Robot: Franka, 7 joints.
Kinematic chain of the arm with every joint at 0, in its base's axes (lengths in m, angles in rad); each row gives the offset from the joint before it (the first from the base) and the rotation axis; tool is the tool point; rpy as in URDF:
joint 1: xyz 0 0 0.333 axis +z
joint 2: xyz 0 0 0 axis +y
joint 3: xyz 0 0 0.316 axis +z
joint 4: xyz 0.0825 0 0 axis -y
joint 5: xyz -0.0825 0 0.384 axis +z
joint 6: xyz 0 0 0 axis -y
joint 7: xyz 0.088 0 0 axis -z
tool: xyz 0 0 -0.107 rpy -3.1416 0 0
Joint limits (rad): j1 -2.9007..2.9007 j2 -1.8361..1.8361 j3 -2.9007..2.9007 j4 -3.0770..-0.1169 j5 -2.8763..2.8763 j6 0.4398..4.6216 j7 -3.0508..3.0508
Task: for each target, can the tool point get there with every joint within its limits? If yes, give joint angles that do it. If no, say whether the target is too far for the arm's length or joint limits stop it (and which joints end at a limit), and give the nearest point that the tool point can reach.
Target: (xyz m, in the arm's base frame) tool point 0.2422 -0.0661 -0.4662
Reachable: no: joint limits stop it (at a limit: joint 2) | nearest point 0.2474 -0.0675 -0.3601 | short by 0.106 m
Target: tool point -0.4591 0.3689 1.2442
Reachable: no: too far | nearest point -0.3630 0.2917 1.0535 | short by 0.227 m
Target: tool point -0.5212 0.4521 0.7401
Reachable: yes | joints -0.0261 -0.5767 1.9205 -1.0651 -1.6204 2.9092 -1.1106
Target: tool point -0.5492 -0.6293 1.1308
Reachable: no: too far | nearest point -0.4079 -0.4674 0.9256 | short by 0.297 m
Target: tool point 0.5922 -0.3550 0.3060
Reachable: yes | joints -0.9139 0.5631 0.4459 -1.7373 0.9441 2.5706 1.2642
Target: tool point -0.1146 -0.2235 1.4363
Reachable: no: too far | nearest point -0.0869 -0.1695 1.1695 | short by 0.274 m
